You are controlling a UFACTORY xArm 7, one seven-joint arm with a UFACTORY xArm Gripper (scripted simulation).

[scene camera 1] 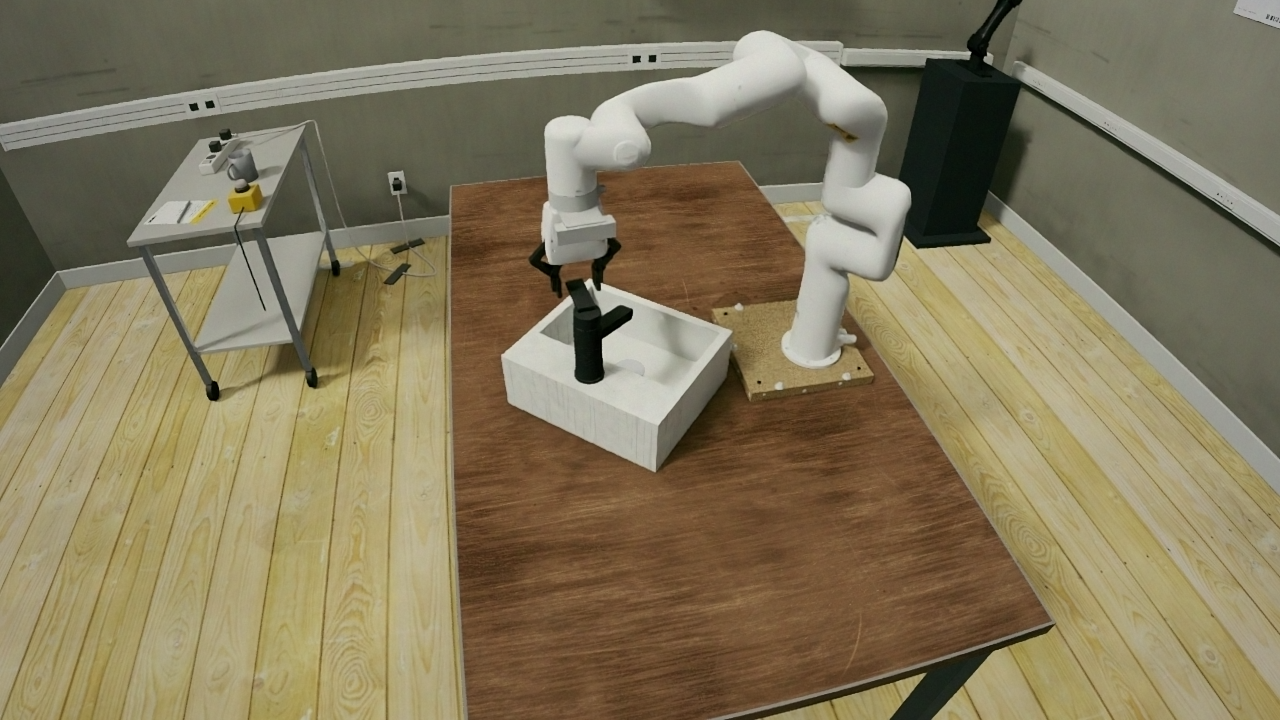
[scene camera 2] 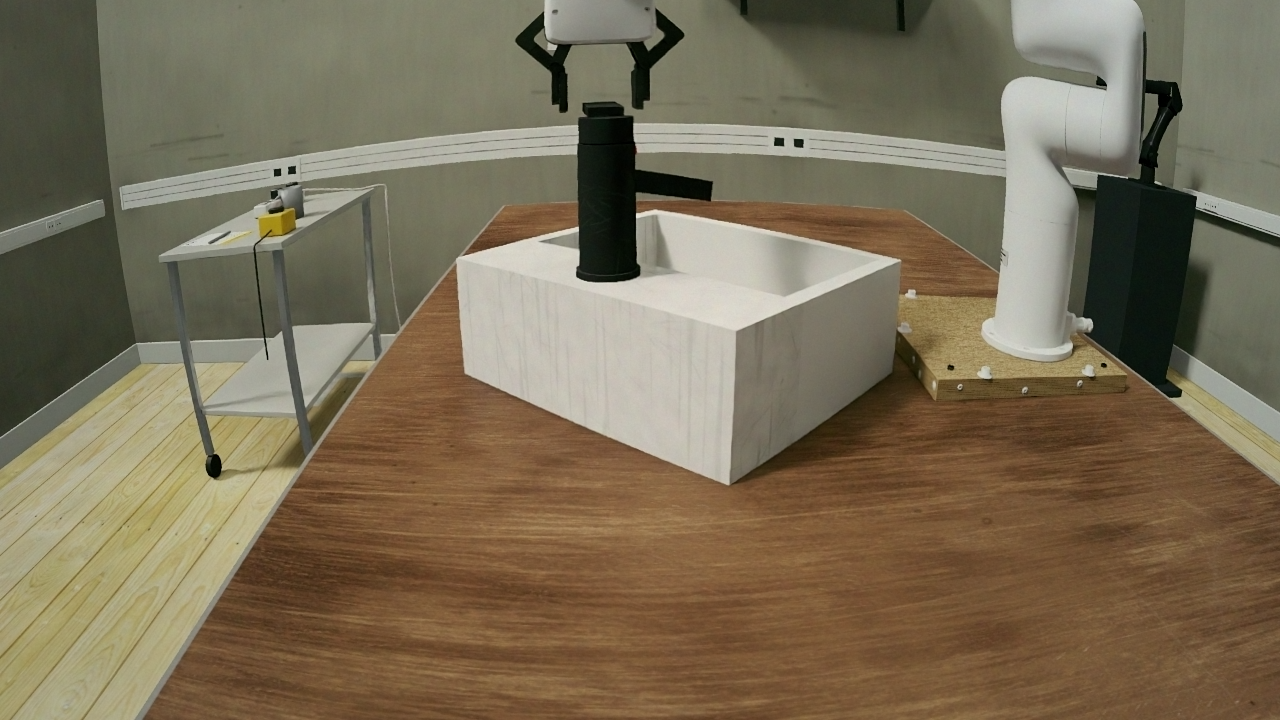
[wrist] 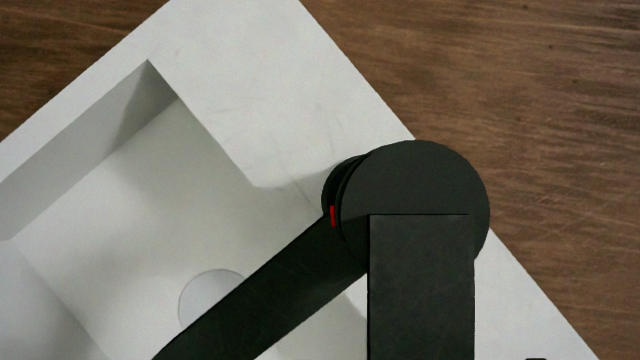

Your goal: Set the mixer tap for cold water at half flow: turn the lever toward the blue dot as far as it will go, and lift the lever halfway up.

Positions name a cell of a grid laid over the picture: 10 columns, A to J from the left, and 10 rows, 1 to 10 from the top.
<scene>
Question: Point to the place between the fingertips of the gripper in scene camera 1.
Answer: E5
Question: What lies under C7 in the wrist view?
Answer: A white sink block.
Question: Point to a white sink block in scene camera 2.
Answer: At F6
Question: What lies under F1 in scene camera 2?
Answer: The gripper.
</scene>
